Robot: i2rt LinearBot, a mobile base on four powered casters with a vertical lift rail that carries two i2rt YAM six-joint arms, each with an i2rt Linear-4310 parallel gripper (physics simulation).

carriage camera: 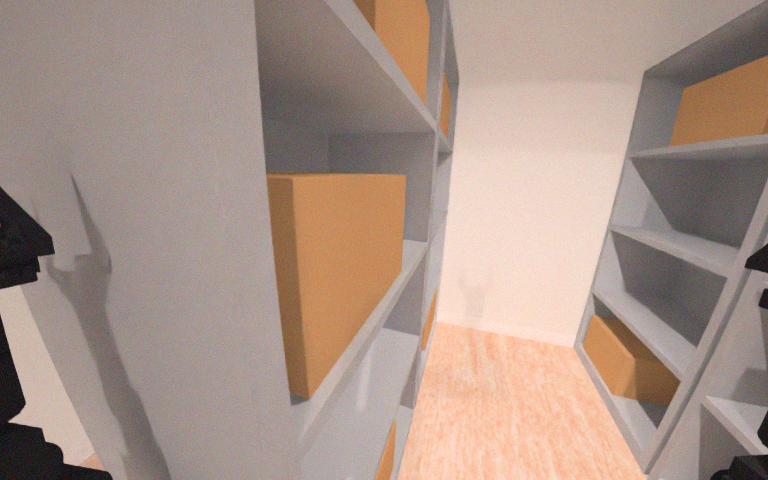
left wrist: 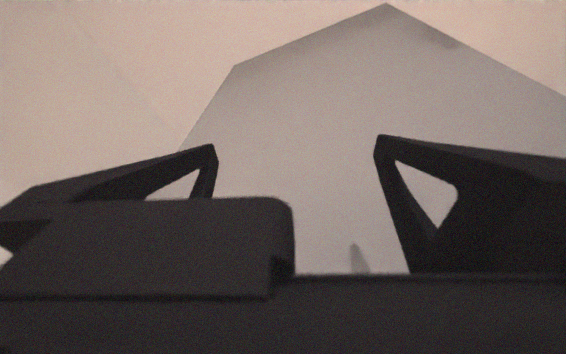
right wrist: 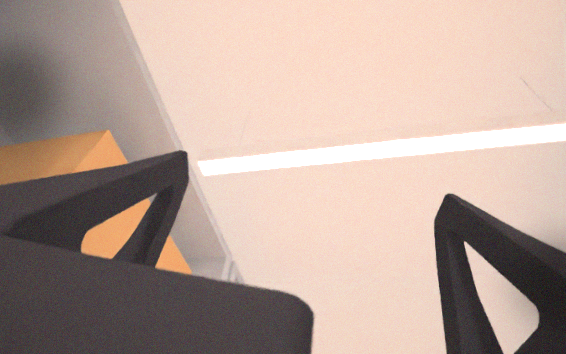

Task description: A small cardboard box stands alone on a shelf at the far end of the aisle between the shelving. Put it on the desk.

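Cardboard boxes stand in the shelving on both sides of the aisle in the carriage view; I cannot tell whether any of them is the small one. One box (carriage camera: 628,362) is low at the far end of the right shelving. At left, slivers of boxes (carriage camera: 446,107) (carriage camera: 429,319) show farther down the aisle. The desk does not show. My left gripper (left wrist: 293,148) is open and empty, in front of a grey panel. My right gripper (right wrist: 312,186) is open and empty, with a wall or ceiling behind it. Parts of both arms show at the carriage view's side edges.
The left shelving (carriage camera: 186,339) stands very close, its end panel filling the left of the carriage view. A large box (carriage camera: 345,266) (right wrist: 55,157) sits on it. The right shelving (carriage camera: 710,339) has another box (carriage camera: 724,107) high up. The wood floor (carriage camera: 498,418) runs between them to a pale wall (carriage camera: 532,215).
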